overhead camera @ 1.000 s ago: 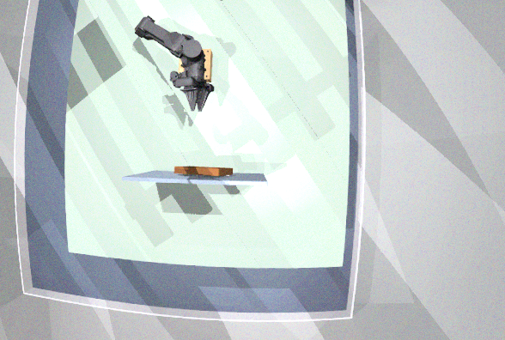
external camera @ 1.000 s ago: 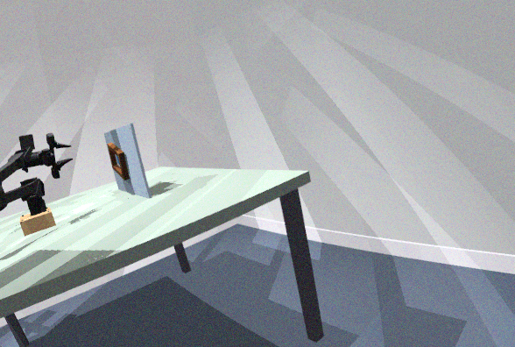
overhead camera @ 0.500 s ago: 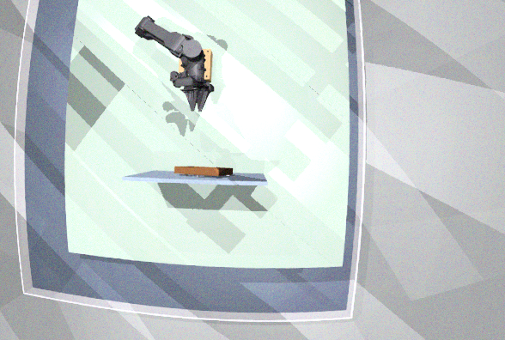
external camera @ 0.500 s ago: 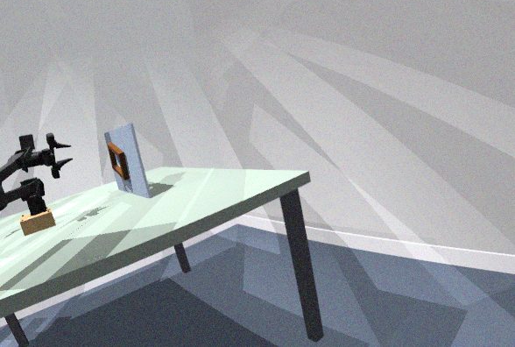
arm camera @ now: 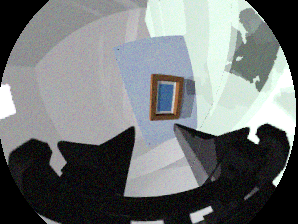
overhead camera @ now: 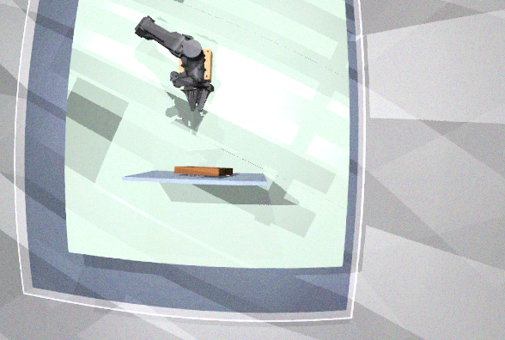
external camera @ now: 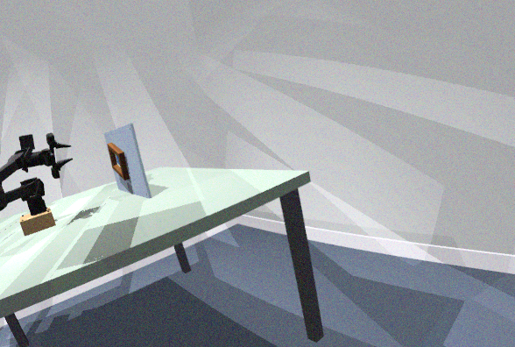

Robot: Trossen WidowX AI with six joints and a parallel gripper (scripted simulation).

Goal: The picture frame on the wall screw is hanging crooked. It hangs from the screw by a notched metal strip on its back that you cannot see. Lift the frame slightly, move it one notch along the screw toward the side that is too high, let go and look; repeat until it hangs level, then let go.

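Right now my gripper tip is 21 cm short of the picture frame, 9 cm above it and 1 cm to the left of it. From my gripper tip the other things lie so: wall panel 22 cm ahead, 10 cm below, 2 cm to the right.
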